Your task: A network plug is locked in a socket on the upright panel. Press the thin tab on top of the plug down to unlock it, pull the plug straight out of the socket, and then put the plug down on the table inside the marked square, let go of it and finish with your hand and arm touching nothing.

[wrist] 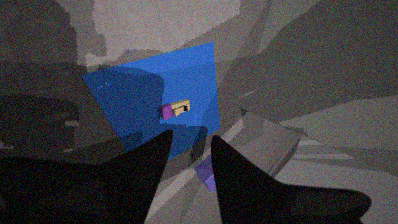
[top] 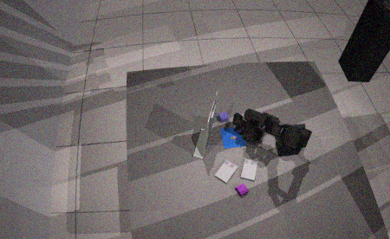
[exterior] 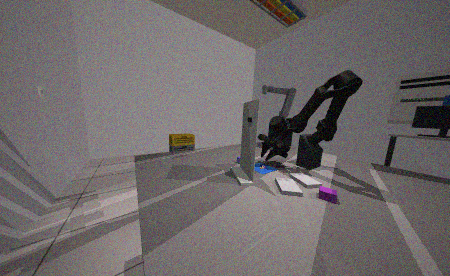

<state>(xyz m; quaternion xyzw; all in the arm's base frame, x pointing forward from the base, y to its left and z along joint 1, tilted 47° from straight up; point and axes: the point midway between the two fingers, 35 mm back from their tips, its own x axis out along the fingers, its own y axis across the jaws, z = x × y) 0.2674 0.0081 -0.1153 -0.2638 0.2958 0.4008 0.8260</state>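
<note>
Right now my gripper tip is 1 cm short of the network plug, 1 cm to the right of it and 4 cm above it. Round my gripper tip: upright panel: 16 cm ahead, 4 cm to the left, 10 cm above; then blue square: 1 cm ahead, 5 cm below.
</note>
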